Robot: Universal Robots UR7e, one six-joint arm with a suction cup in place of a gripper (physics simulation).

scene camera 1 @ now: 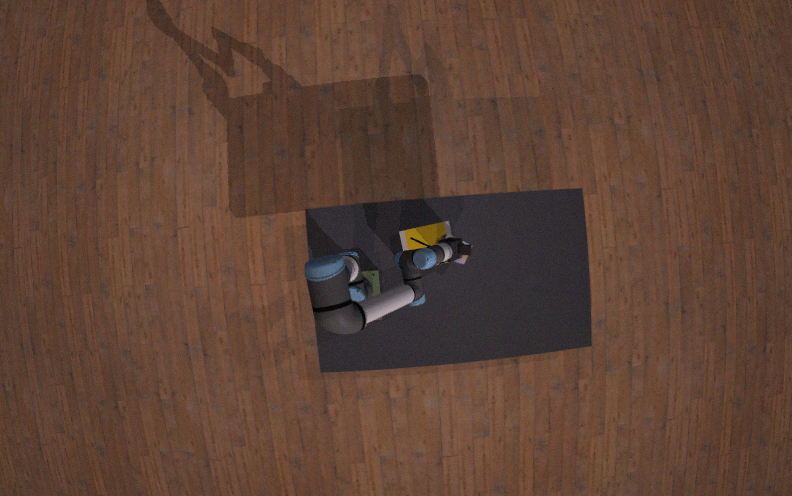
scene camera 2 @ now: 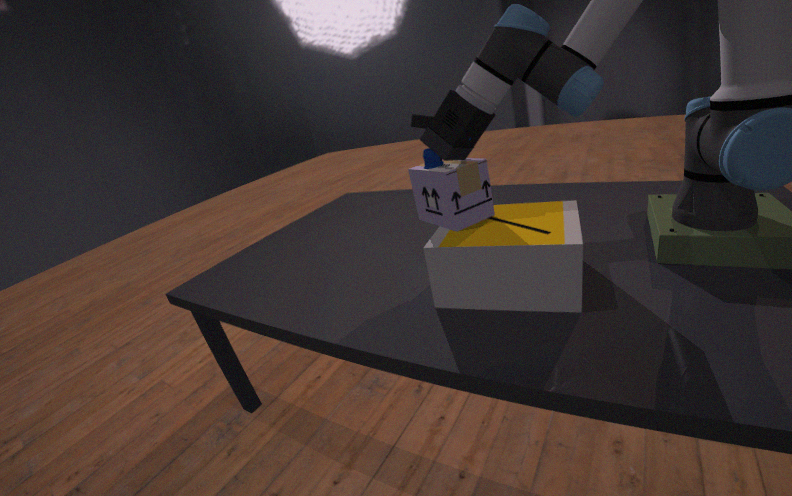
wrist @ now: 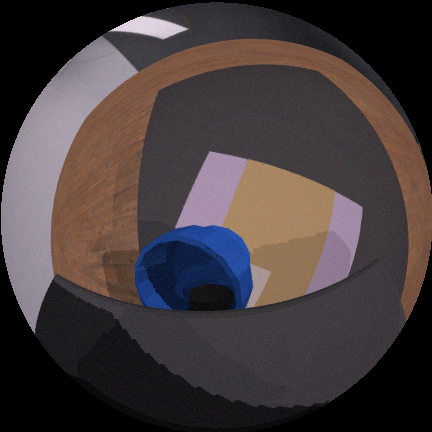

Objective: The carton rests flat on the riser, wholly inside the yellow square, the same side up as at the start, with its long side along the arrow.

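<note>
The lilac carton (scene camera 1: 462,260) (scene camera 2: 450,201) (wrist: 282,200), with tan tape on top, hangs from my suction gripper (scene camera 2: 432,158) (wrist: 195,267). The blue cup is on its top face; in the overhead view the arm hides the cup. The carton is slightly tilted, its printed arrows pointing up. In the second scene view it overlaps the left end of the grey-white riser (scene camera 1: 402,240) (scene camera 2: 508,277); whether they touch cannot be told. The yellow square (scene camera 1: 432,231) (scene camera 2: 540,211) on the riser bears a black arrow line (scene camera 1: 419,241) (scene camera 2: 520,224), its far end partly hidden by arm and carton.
The riser stands on the dark table (scene camera 1: 526,280) (scene camera 2: 303,257), near one long edge. The arm's green base plate (scene camera 1: 374,281) (scene camera 2: 680,249) is at the table's other end, beyond the riser from the carton. The forearm and wrist reach over the riser's side.
</note>
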